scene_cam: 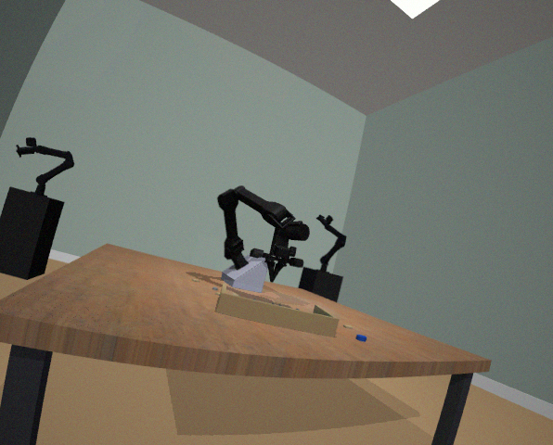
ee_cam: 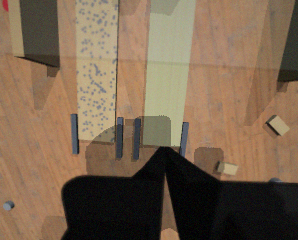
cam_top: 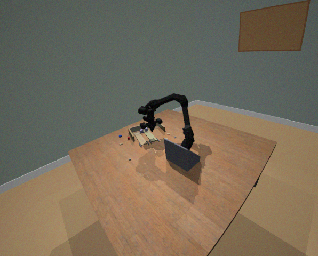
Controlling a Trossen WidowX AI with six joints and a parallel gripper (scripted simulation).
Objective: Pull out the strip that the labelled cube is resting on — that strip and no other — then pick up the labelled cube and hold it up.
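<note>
Right now the small tan block is 70 mm behind my gripper tip, 90 mm to the right of it and 80 mm below it. Round my gripper tip: red piece (180 mm ahead, 160 mm to the left, 70 mm below); then small blue piece (290 mm ahead, 200 mm to the left, 80 mm below).
</note>
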